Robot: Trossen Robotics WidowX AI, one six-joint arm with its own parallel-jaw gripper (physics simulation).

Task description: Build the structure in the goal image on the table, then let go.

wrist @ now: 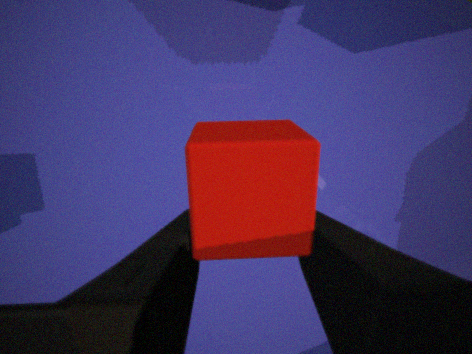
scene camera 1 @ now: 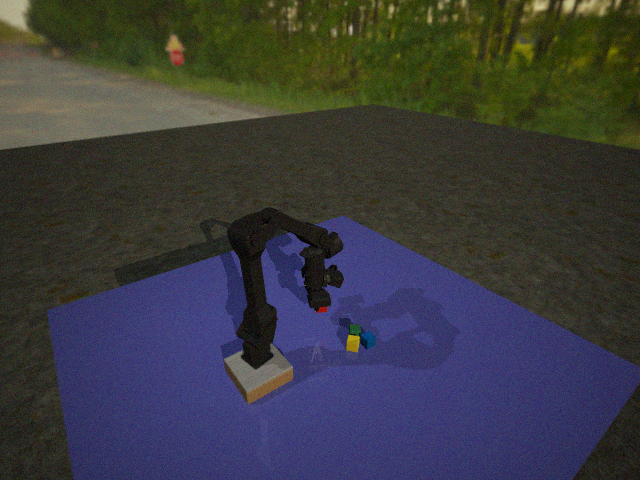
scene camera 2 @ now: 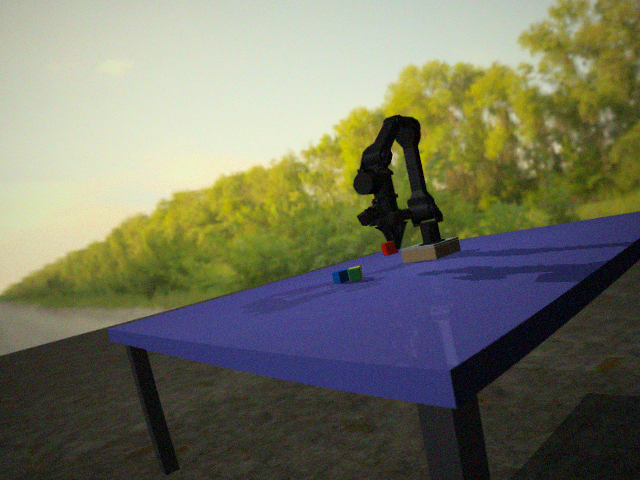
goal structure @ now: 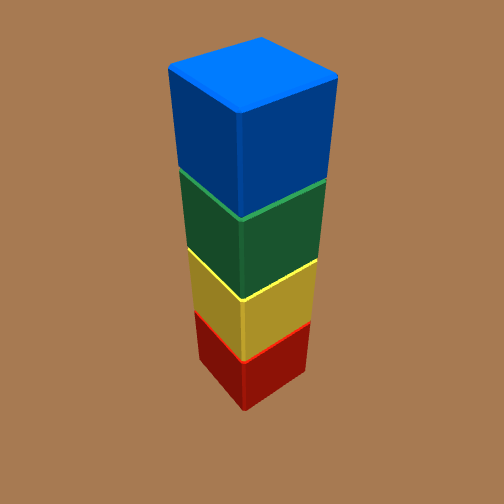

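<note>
My gripper [scene camera 1: 321, 308] [scene camera 2: 392, 248] [wrist: 246, 219] is shut on a red cube and holds it above the table. The red cube [scene camera 1: 322, 310] [scene camera 2: 388, 248] [wrist: 252, 197] sits level between the fingertips. A yellow cube [scene camera 1: 353, 343], a green cube [scene camera 1: 355, 329] [scene camera 2: 354, 274] and a blue cube [scene camera 1: 368, 339] [scene camera 2: 339, 276] stand close together on the table, to the right of and below the gripper in scene camera 1. In scene camera 2 the yellow cube is mostly hidden behind the green one. These three cubes do not show in the wrist view.
The blue table top [scene camera 1: 413, 413] [scene camera 2: 310, 330] carries the arm's base block [scene camera 1: 261, 376] [scene camera 2: 431, 252], left of the cubes in scene camera 1. Shadows of the arm fall across the table, around the cubes.
</note>
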